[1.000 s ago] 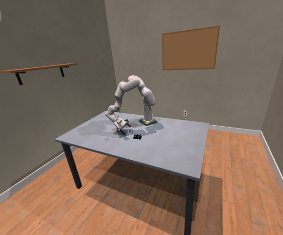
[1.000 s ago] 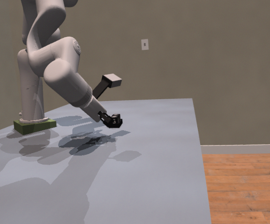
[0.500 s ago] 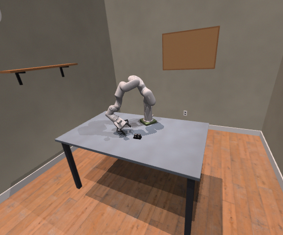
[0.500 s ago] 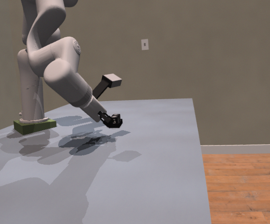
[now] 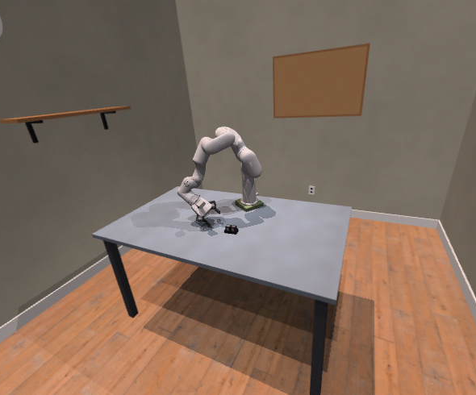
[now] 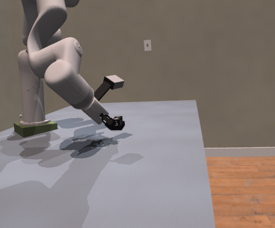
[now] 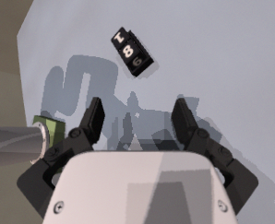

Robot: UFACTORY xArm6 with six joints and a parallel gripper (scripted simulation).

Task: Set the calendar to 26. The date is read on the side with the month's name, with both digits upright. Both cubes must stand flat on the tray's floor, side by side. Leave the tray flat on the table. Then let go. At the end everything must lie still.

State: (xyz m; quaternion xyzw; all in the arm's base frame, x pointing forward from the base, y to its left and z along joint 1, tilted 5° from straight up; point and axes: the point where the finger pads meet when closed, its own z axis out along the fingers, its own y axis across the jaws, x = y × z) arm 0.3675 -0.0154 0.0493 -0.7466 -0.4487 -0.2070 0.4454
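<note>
Now: hand 100 mm to the right of the black cube, 50 mm above it and 10 mm past it. Round my hand: black calendar tray 120 mm to the left, 60 mm below, 10 mm behind.
</note>
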